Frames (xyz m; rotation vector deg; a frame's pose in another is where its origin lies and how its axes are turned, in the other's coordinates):
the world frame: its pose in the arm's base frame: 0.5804 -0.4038 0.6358 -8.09 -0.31 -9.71
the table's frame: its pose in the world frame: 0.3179 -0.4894 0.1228 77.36 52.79 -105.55
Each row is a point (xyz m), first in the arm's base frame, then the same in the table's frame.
Working: the arm's base frame: its pose in the table's frame: 0.8188 -1.1639 -0.4087 -79.07 -38.82 113.98

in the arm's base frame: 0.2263 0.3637 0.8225
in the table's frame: -0.0892 -1.2971 -0.5422
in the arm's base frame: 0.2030 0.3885 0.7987
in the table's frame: -0.0654 -1.3295 -0.5528
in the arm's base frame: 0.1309 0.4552 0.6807
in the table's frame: 0.0519 -1.4200 -0.5930
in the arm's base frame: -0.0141 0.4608 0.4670
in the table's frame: 0.2909 -1.5164 -0.5750
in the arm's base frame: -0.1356 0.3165 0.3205
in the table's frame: 0.4897 -1.4982 -0.4440
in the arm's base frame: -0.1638 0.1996 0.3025
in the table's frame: 0.5372 -1.4384 -0.3493
